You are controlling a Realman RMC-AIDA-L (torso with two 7-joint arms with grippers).
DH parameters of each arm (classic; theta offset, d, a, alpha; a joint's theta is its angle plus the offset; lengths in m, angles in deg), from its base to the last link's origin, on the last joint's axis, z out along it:
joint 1: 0 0.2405 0 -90
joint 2: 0 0 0 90
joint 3: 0 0.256 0 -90
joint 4: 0 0 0 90
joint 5: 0 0.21 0 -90
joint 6: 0 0 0 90
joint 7: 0 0.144 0 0
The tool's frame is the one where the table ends.
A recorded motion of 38 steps. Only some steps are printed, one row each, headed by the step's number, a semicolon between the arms.
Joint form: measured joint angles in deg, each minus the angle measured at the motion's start. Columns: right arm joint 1, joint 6, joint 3, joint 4, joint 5, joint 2, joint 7; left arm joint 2, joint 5, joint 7, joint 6, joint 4, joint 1, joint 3.
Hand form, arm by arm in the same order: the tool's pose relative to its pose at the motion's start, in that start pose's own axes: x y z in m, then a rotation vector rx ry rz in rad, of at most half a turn. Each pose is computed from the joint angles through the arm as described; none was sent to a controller.
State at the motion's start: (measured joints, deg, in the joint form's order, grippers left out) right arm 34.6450 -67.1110 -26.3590 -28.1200 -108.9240 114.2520 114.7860; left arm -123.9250 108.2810 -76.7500 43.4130 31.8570 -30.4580 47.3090
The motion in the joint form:
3: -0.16 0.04 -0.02 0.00 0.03 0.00 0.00; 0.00 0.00 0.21 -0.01 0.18 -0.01 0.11
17: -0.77 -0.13 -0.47 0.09 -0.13 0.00 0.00; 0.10 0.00 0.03 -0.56 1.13 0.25 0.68
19: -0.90 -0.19 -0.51 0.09 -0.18 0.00 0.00; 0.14 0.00 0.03 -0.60 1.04 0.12 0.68
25: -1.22 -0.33 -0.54 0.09 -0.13 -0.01 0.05; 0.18 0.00 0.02 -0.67 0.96 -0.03 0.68
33: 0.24 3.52 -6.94 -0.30 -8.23 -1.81 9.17; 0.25 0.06 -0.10 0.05 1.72 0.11 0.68
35: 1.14 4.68 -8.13 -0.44 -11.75 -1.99 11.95; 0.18 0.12 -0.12 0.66 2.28 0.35 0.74
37: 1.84 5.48 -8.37 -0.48 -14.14 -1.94 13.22; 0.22 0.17 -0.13 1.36 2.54 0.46 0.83
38: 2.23 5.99 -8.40 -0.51 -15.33 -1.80 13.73; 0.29 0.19 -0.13 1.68 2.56 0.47 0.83
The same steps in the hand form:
3: 0.0006 -0.0009 -0.0009 0.0026 -0.0006 0.0018; 0.0009 -0.0002 0.0000 0.0004 0.0013 0.0072
17: 0.0048 -0.0035 -0.0035 0.0084 0.0101 0.0049; 0.0033 -0.0038 -0.0013 0.0147 0.0029 0.0200
19: 0.0056 -0.0041 -0.0041 0.0095 0.0118 0.0056; 0.0039 -0.0038 -0.0009 0.0143 0.0031 0.0210
25: 0.0069 -0.0054 -0.0059 0.0113 0.0122 0.0099; 0.0047 -0.0039 -0.0005 0.0143 0.0035 0.0221
33: 0.0098 -0.0140 0.0005 0.1315 0.1703 0.0062; 0.0076 -0.0050 -0.0018 0.0100 0.0119 0.0285
35: 0.0109 -0.0154 0.0042 0.1722 0.2166 -0.0018; 0.0085 -0.0045 -0.0028 0.0040 0.0166 0.0326
37: 0.0114 -0.0160 0.0071 0.1968 0.2404 -0.0122; 0.0092 -0.0036 -0.0035 -0.0056 0.0196 0.0363
38: 0.0119 -0.0160 0.0091 0.2087 0.2503 -0.0186; 0.0094 -0.0035 -0.0038 -0.0099 0.0204 0.0375

